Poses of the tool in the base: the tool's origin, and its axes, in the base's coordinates. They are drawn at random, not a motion.
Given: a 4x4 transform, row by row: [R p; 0 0 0 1], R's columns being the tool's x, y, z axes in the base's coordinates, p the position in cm. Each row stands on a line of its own.
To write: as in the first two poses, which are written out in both.
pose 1, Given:
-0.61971 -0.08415 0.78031 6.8
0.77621 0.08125 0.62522 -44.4
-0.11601 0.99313 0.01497 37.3
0 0 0 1
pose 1, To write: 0.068 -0.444 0.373 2.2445 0.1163 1.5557
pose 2, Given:
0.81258 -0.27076 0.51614 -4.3
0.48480 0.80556 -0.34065 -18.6
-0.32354 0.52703 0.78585 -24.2
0 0 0 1
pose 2, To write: -0.043 -0.186 -0.242 0.5379 0.3295 0.5908
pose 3, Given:
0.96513 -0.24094 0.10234 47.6
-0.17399 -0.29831 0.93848 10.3
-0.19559 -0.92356 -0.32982 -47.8
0 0 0 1
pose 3, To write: 0.476 0.103 -0.478 -0.1784 0.1969 -1.9138
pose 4, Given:
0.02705 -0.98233 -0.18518 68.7
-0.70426 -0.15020 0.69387 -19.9
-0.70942 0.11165 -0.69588 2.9
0 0 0 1
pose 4, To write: 0.687 -0.199 0.029 -1.5324 0.7887 2.9825
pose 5, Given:
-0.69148 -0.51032 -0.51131 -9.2
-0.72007 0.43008 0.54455 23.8
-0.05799 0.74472 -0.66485 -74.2
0 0 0 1
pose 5, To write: -0.092 0.238 -0.742 -2.3359 0.0580 2.2996
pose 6, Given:
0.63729 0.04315 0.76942 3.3
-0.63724 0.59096 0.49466 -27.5
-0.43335 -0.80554 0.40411 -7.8
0 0 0 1
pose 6, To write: 0.033 -0.275 -0.078 -0.7854 0.4482 -1.1058
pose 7, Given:
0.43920 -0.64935 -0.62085 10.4
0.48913 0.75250 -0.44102 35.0
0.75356 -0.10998 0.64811 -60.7
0 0 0 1
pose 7, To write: 0.104 0.350 -0.607 0.8391 -0.8535 -0.1681
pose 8, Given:
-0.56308 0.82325 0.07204 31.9
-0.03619 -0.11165 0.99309 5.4
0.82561 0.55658 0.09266 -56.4
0 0 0 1
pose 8, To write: 0.319 0.054 -0.564 -3.0774 -0.9713 1.4058
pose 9, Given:
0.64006 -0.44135 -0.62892 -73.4
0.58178 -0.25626 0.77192 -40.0
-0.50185 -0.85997 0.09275 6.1
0 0 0 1
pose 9, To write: -0.734 -0.400 0.061 0.7377 0.5257 -1.4634
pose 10, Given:
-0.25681 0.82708 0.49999 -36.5
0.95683 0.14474 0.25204 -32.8
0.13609 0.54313 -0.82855 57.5
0 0 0 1
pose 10, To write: -0.365 -0.328 0.575 1.8330 -0.1365 2.5613
